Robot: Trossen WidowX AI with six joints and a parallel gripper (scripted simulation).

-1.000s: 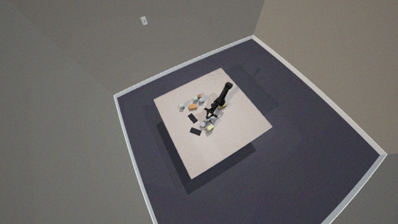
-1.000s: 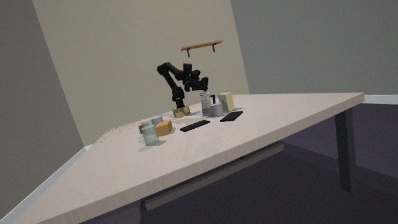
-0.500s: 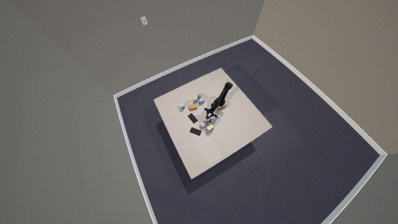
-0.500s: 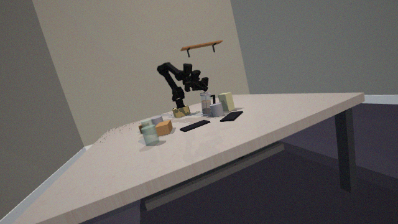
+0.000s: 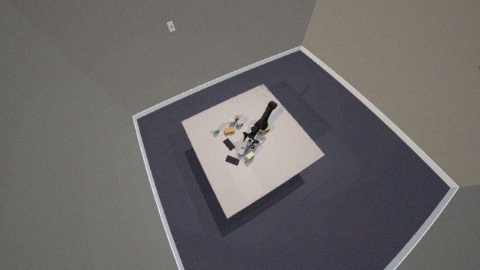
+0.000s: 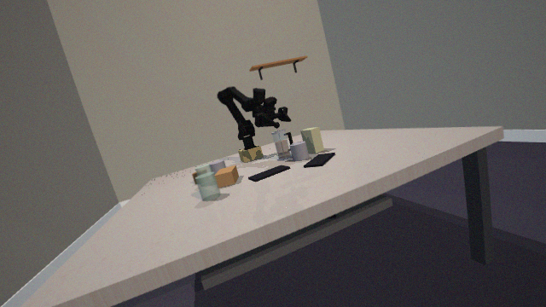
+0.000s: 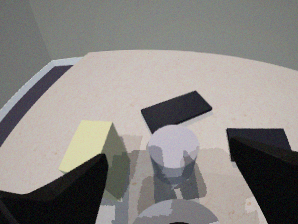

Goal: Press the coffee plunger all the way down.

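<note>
My gripper tip is 60 mm past the coffee press and 90 mm above it. The rest, counted from my gripper tip: orange box 40 mm ahead, 320 mm to the right, 140 mm below; then pale yellow box 20 mm ahead, 110 mm to the left, 110 mm below.
</note>
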